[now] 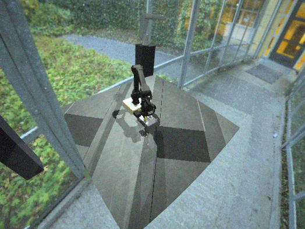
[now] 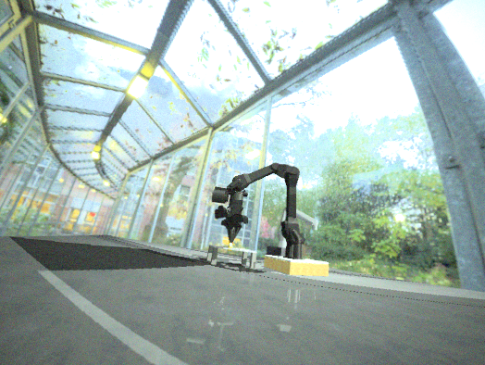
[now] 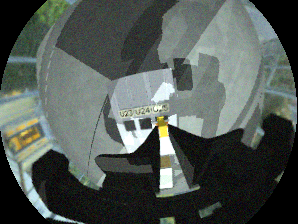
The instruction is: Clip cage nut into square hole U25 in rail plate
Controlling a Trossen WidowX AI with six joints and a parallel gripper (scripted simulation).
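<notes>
Right now the yellow cage nut is 1 cm below my gripper tip. From my gripper tip the other things lie so: label strip: 3 cm ahead, 2 cm to the left, 2 cm below.
</notes>
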